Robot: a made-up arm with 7 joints.
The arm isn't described. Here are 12 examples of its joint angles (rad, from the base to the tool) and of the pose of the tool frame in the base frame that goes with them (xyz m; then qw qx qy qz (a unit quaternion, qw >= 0)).
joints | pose
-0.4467 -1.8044 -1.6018 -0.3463 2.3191 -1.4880 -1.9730 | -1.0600 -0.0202 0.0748 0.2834 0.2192 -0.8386 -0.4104
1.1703 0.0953 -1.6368 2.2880 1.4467 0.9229 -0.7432 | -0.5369 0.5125 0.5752 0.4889 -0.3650 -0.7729 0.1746
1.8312 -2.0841 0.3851 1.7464 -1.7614 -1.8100 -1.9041 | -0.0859 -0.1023 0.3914 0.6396 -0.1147 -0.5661 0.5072
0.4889 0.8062 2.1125 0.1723 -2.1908 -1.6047 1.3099 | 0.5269 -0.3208 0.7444 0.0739 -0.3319 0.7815 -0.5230
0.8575 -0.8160 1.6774 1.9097 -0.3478 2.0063 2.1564 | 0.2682 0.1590 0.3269 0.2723 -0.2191 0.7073 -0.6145
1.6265 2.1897 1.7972 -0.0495 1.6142 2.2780 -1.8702 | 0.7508 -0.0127 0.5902 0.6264 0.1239 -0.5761 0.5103
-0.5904 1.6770 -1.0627 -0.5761 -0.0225 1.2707 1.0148 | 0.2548 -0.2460 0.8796 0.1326 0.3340 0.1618 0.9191
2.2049 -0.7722 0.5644 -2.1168 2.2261 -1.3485 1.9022 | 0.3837 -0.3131 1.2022 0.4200 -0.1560 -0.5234 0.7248
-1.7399 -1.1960 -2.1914 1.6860 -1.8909 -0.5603 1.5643 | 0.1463 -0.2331 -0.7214 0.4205 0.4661 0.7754 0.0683
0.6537 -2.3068 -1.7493 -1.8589 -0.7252 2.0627 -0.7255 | -0.8467 0.1793 0.5456 0.0845 0.4391 0.6370 -0.6279
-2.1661 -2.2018 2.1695 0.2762 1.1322 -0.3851 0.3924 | -0.5936 -0.0237 -0.4291 0.4403 0.5108 -0.7128 -0.1926
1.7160 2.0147 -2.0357 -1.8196 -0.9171 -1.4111 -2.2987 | 0.0877 -0.2234 0.5501 0.0137 -0.4627 -0.1414 -0.8751
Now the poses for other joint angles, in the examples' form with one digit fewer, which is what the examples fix.
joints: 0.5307 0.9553 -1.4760 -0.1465 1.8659 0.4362 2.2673
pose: 0.760 0.421 0.591 0.164 -0.136 -0.040 -0.976
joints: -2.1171 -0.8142 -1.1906 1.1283 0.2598 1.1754 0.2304
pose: 0.089 -0.230 -0.616 0.207 -0.567 0.769 -0.212
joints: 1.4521 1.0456 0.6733 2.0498 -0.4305 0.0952 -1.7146
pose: -0.110 -0.538 0.156 0.794 0.549 -0.146 -0.216
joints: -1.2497 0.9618 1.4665 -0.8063 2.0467 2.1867 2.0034
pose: -0.479 0.037 -0.221 0.893 0.336 -0.041 0.297
